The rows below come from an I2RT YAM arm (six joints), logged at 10 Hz.
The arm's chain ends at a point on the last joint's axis. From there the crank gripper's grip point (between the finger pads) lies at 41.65 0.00 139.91 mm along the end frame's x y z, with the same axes.
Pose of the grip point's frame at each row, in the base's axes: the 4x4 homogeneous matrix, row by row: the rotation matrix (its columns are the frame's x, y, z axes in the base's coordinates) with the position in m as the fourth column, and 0 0 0 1 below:
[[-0.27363 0.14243 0.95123 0.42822], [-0.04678 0.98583 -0.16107 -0.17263], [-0.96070 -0.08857 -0.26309 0.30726], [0 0 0 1]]
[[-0.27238 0.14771 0.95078 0.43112], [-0.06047 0.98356 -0.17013 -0.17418], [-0.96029 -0.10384 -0.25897 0.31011], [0 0 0 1]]
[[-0.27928 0.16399 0.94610 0.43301], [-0.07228 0.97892 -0.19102 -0.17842], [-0.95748 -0.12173 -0.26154 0.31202], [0 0 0 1]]
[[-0.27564 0.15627 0.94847 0.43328], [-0.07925 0.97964 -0.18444 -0.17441], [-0.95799 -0.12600 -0.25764 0.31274], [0 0 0 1]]
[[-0.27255 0.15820 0.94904 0.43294], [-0.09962 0.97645 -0.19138 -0.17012], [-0.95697 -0.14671 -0.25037 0.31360], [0 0 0 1]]
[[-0.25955 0.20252 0.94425 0.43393], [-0.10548 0.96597 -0.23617 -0.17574], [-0.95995 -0.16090 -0.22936 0.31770], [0 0 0 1]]
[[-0.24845 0.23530 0.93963 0.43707], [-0.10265 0.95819 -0.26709 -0.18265], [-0.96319 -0.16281 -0.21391 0.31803], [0 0 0 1]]
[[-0.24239 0.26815 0.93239 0.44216], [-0.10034 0.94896 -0.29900 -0.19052], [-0.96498 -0.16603 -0.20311 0.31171], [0 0 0 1]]
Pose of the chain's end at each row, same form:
[[-0.27363 0.14243 0.95123 0.30653], [-0.04678 0.98583 -0.16107 -0.14815], [-0.96070 -0.08857 -0.26309 0.38408], [0 0 0 1]]
[[-0.27238 0.14771 0.95078 0.30944], [-0.06047 0.98356 -0.17013 -0.14786], [-0.96029 -0.10384 -0.25897 0.38634], [0 0 0 1]]
[[-0.27928 0.16399 0.94610 0.31227], [-0.07228 0.97892 -0.19102 -0.14868], [-0.95748 -0.12173 -0.26154 0.38849], [0 0 0 1]]
[[-0.27564 0.15627 0.94847 0.31206], [-0.07925 0.97964 -0.18444 -0.14530], [-0.95799 -0.12600 -0.25764 0.38869], [0 0 0 1]]
[[-0.27255 0.15820 0.94904 0.31151], [-0.09962 0.97645 -0.19138 -0.13919], [-0.95697 -0.14671 -0.25037 0.38849], [0 0 0 1]]
[[-0.25955 0.20252 0.94425 0.31263], [-0.10548 0.96597 -0.23617 -0.13830], [-0.95995 -0.16090 -0.22936 0.38977], [0 0 0 1]]
[[-0.24845 0.23530 0.93963 0.31595], [-0.10265 0.95819 -0.26709 -0.14101], [-0.96319 -0.16281 -0.21391 0.38808], [0 0 0 1]]
[[-0.24239 0.26815 0.93239 0.32180], [-0.10034 0.94896 -0.29900 -0.14451], [-0.96498 -0.16603 -0.20311 0.38032], [0 0 0 1]]

